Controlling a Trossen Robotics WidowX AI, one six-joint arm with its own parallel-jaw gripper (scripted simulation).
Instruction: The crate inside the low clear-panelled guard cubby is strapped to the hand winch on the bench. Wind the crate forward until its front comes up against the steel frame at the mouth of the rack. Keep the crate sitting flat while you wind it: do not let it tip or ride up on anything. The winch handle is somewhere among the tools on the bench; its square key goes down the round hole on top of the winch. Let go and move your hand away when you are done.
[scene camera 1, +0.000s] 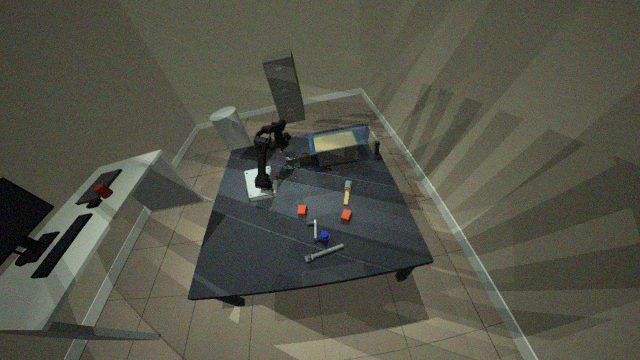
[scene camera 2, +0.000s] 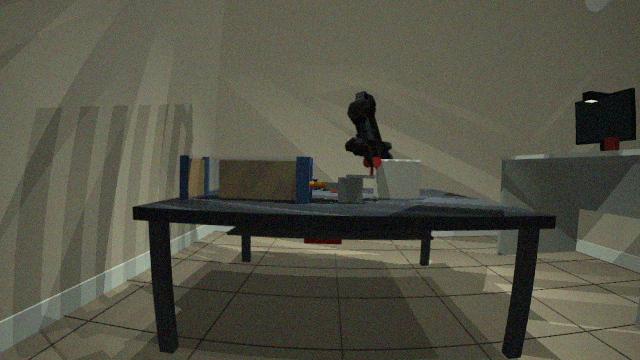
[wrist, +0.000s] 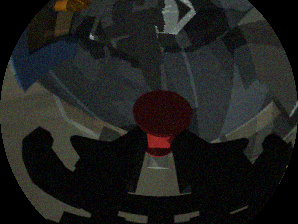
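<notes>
There's a clear guard cubby (scene camera 2: 279, 179) that I can see, and there's my gripper (scene camera 2: 374, 167). The wrist view shows my gripper (wrist: 159, 123) too.
</notes>
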